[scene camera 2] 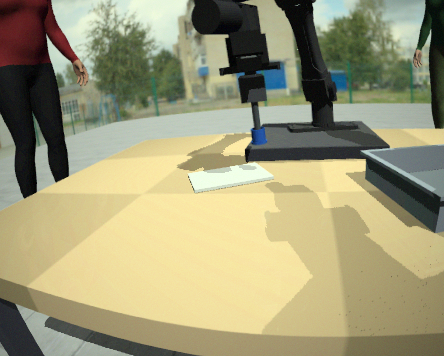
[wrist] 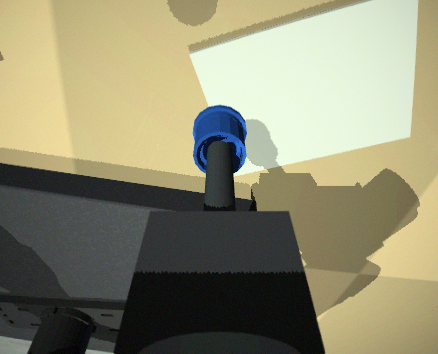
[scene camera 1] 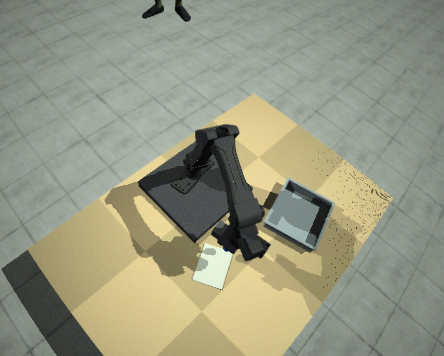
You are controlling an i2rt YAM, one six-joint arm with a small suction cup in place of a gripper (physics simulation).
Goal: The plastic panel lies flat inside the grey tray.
My suction cup (scene camera 2: pixel 258 136) carries nothing. The cup hangs 9 cm from the middle of a pale plastic panel (scene camera 2: pixel 213 179), above it. A grey tray (scene camera 2: pixel 402 173) rests on the table.
